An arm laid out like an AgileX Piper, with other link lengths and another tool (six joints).
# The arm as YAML. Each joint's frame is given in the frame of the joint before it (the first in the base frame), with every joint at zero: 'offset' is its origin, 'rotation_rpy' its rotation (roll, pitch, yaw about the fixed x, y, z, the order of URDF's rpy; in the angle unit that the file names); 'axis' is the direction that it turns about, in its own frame. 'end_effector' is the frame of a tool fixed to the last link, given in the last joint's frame.
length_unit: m
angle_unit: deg
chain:
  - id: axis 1
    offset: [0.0, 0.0, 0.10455]
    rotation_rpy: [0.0, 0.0, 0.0]
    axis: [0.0, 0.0, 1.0]
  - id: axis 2
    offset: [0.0, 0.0, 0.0]
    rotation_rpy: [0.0, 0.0, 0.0]
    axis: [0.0, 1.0, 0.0]
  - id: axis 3
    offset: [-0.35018, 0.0, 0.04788]
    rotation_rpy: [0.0, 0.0, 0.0]
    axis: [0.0, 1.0, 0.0]
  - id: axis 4
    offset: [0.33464, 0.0, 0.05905]
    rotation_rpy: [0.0, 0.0, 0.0]
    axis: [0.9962, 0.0, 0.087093]
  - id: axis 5
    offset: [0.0, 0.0, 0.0]
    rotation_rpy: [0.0, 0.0, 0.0]
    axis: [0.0, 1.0, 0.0]
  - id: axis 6
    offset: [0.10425, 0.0, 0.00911]
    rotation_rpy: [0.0, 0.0, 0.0]
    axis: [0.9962, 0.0, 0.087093]
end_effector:
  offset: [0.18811, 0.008, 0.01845]
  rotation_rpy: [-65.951, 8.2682, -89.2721]
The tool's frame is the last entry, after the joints.
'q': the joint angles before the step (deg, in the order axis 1, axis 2, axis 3, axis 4, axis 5, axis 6). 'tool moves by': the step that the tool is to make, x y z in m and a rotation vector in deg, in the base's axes. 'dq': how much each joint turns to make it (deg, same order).
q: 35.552, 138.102, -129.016, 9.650, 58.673, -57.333
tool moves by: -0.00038, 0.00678, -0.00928, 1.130, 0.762, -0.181
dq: 0.000, 0.954, 0.004, 1.440, -0.992, -0.127
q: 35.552, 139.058, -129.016, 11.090, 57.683, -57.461
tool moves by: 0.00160, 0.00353, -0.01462, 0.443, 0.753, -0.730
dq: 0.000, 1.310, 0.000, 0.579, -1.064, 0.531
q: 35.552, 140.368, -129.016, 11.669, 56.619, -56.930
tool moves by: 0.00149, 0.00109, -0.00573, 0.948, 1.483, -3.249
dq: 0.000, 0.525, -0.004, 0.000, -0.484, 3.607
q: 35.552, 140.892, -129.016, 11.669, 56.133, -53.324
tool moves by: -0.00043, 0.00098, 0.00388, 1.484, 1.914, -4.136
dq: 0.000, -0.251, -0.059, 0.141, 0.203, 4.763
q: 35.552, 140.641, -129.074, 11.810, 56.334, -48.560
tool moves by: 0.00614, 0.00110, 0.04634, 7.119, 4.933, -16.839
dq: 0.000, -3.384, 0.001, -0.847, -0.005, 19.667
